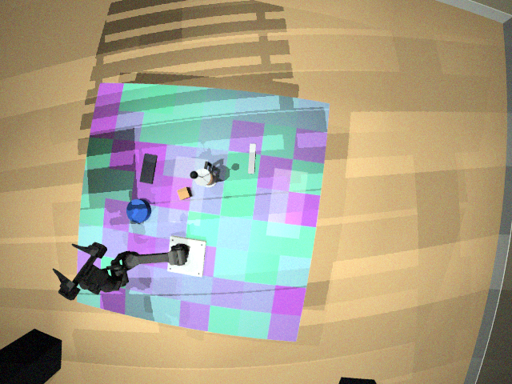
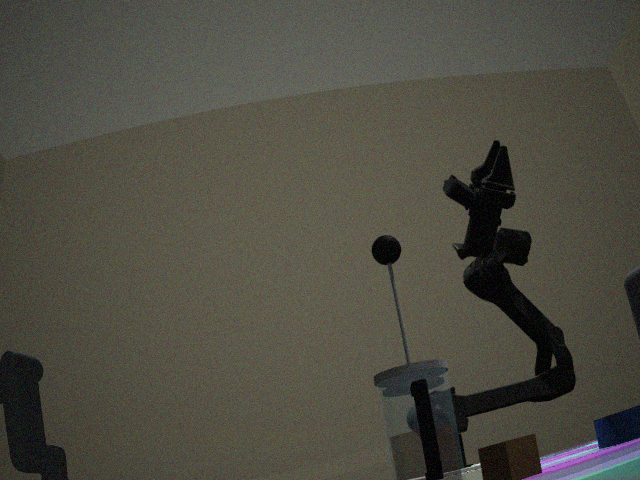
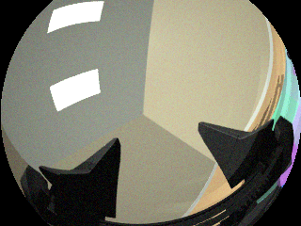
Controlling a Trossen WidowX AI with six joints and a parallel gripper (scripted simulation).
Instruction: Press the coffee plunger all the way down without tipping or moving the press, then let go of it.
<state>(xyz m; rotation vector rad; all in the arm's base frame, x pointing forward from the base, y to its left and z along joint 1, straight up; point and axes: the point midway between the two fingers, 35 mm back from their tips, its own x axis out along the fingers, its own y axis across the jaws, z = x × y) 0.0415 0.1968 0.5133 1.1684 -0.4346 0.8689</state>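
The coffee press is 43 cm below my gripper tip, 33 cm ahead of it and 26 cm to the right of it. Round my gripper tip: black slab: 56 cm below, 30 cm ahead, 7 cm to the left; blue cylinder: 54 cm below, 8 cm ahead, 7 cm to the left; orange block: 54 cm below, 22 cm ahead, 16 cm to the right.
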